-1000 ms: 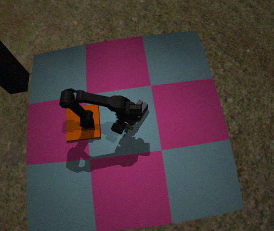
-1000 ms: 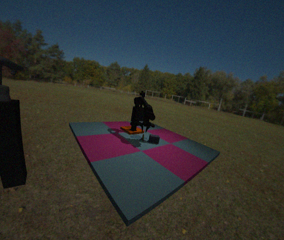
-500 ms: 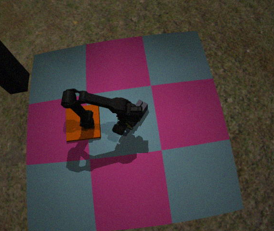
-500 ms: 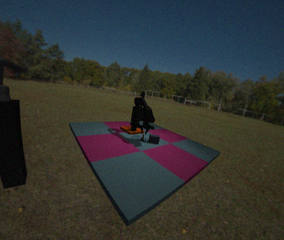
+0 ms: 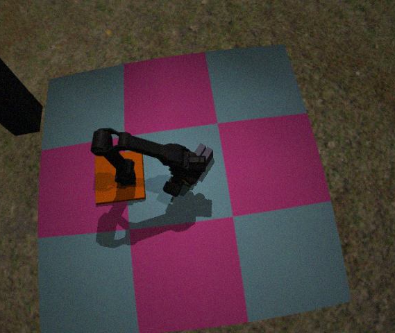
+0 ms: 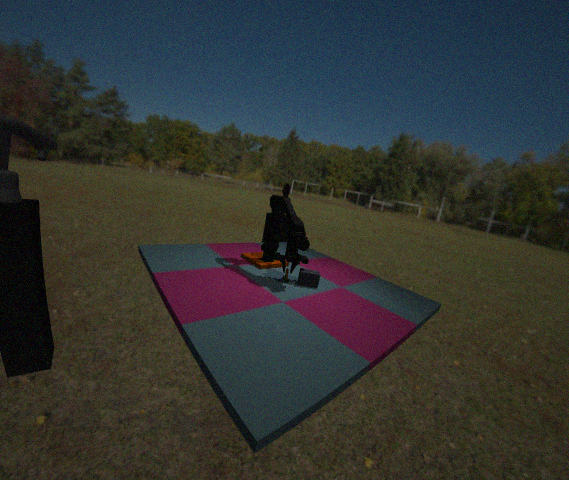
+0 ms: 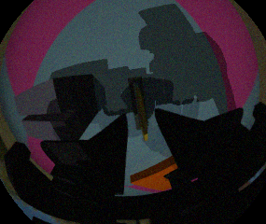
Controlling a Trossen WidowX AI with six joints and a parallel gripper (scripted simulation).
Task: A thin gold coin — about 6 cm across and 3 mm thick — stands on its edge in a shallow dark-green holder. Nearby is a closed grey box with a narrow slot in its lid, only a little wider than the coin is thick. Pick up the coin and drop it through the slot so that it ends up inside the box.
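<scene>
The gold coin lies 10 mm below my gripper tip.
</scene>
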